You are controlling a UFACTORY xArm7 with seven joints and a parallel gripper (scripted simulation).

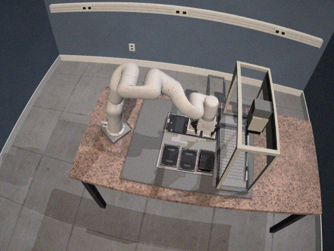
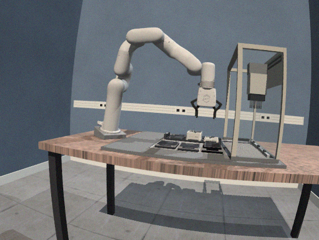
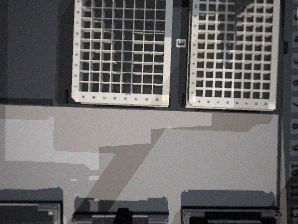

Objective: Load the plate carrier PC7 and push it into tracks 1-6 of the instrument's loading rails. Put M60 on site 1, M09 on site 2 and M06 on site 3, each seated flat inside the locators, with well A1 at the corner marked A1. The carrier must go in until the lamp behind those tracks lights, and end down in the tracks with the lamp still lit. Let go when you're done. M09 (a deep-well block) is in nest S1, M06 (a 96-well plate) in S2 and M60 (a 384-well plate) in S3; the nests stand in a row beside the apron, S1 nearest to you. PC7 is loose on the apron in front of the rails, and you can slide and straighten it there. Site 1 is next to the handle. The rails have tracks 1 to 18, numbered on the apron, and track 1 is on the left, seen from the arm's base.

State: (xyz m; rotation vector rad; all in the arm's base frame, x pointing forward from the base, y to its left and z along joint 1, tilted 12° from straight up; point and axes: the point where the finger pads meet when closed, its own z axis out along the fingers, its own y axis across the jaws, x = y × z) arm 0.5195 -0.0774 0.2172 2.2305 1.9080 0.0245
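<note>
My hand is 140 mm above the dark 384-well plate M60, 110 mm to the left of it and 30 mm short of it. Also, from my hand: white deep-well block M09 (140 mm to the left, 120 mm below, 40 mm behind); then nest S3 (150 mm below, 110 mm to the right, 30 mm ahead); then white 96-well plate M06 (140 mm below, 120 mm to the left, 70 mm ahead).
</note>
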